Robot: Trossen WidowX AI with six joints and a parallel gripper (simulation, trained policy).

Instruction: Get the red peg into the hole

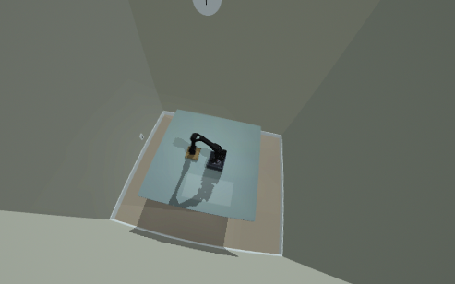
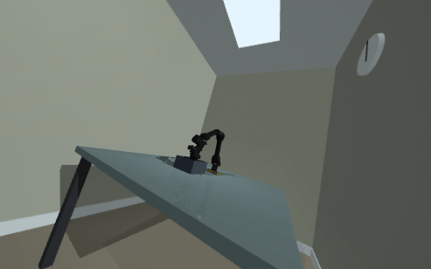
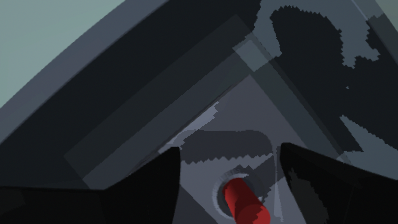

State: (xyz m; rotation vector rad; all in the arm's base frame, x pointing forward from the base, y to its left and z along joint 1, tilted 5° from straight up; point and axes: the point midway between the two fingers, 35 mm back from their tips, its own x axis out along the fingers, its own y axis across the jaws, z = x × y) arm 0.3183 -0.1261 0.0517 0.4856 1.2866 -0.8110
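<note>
My gripper tip is 2 cm past the red peg, 1 cm to the right of it and 1 cm above it. Also, from my gripper tip: dark box 2 cm behind, 1 cm to the left, 4 cm below; grey plate 2 cm behind, 1 cm to the left, 2 cm below.
</note>
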